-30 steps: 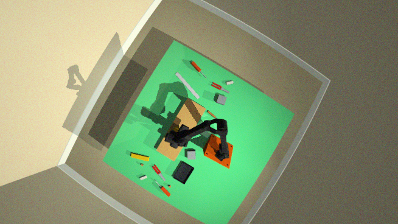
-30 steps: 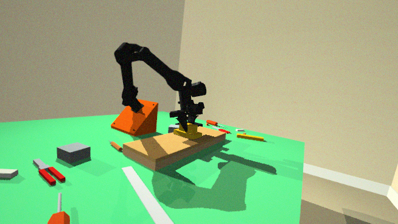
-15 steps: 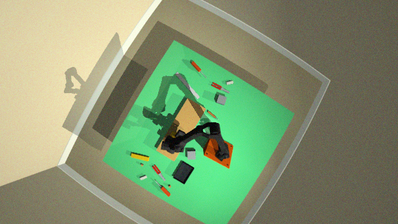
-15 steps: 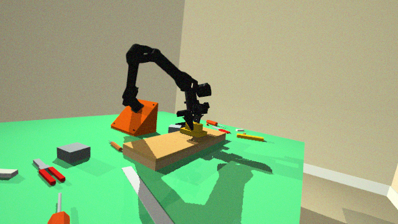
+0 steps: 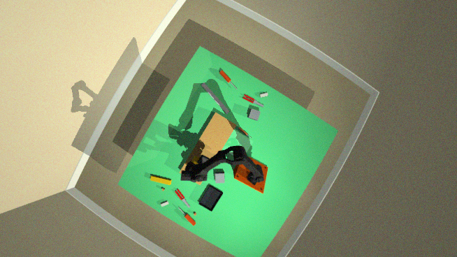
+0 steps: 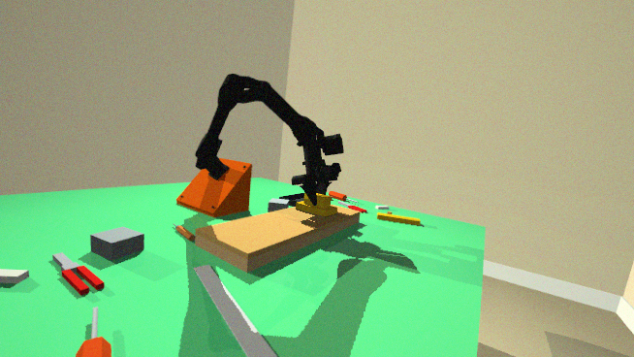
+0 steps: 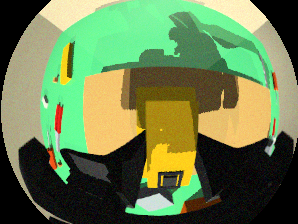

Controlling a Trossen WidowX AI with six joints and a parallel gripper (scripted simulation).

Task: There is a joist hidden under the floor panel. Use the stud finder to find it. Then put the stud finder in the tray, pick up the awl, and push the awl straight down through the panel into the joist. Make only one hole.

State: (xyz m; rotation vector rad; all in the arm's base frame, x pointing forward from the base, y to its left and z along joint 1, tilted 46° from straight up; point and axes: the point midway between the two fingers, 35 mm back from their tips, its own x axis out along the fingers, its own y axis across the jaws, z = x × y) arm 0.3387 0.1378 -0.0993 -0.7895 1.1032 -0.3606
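My gripper tip is now 240 mm past the dark tray, 170 mm to the right of it and 50 mm above it. Also, from my gripper tip: yellow stud finder: 20 mm behind, 20 mm above; then yellow level: 150 mm ahead, 310 mm to the left, 60 mm below; then awl: 140 mm behind, 380 mm to the right, 60 mm below.
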